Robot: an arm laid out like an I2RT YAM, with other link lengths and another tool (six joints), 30 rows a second.
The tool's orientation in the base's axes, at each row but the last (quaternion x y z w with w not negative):
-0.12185 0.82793 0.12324 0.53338
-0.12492 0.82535 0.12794 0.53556
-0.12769 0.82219 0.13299 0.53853
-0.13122 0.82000 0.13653 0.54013
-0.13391 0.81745 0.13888 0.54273
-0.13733 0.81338 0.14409 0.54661
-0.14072 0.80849 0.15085 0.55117
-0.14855 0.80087 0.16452 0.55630
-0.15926 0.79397 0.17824 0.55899
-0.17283 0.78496 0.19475 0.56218
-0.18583 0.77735 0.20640 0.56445
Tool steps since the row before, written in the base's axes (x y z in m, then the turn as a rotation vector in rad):
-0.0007 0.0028 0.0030 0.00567 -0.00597 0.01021
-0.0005 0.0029 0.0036 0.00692 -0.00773 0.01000
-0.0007 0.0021 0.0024 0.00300 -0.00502 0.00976
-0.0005 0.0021 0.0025 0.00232 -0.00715 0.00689
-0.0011 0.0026 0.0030 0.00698 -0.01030 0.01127
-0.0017 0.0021 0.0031 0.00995 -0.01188 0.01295
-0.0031 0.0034 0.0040 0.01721 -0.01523 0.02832
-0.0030 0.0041 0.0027 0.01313 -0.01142 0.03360
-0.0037 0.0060 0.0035 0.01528 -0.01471 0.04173
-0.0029 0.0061 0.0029 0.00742 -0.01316 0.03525
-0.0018 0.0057 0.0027 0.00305 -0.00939 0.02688
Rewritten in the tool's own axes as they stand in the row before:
-0.0027 0.0031 -0.0009 -0.01118 -0.00674 -0.00125
-0.0033 0.0032 -0.0008 -0.01136 -0.00884 -0.00071
-0.0021 0.0024 -0.0008 -0.00980 -0.00495 -0.00299
-0.0023 0.0023 -0.0006 -0.00675 -0.00691 -0.00326
-0.0025 0.0031 -0.0011 -0.01233 -0.01119 -0.00210
-0.0024 0.0028 -0.0018 -0.01487 -0.01364 -0.00079
-0.0028 0.0047 -0.0027 -0.03158 -0.01820 -0.00129
-0.0018 0.0052 -0.0017 -0.03538 -0.01252 -0.00482
-0.0024 0.0074 -0.0014 -0.04358 -0.01556 -0.00709
-0.0022 0.0070 -0.0002 -0.03508 -0.01109 -0.01083
-0.0024 0.0061 0.0008 -0.02602 -0.00655 -0.01000

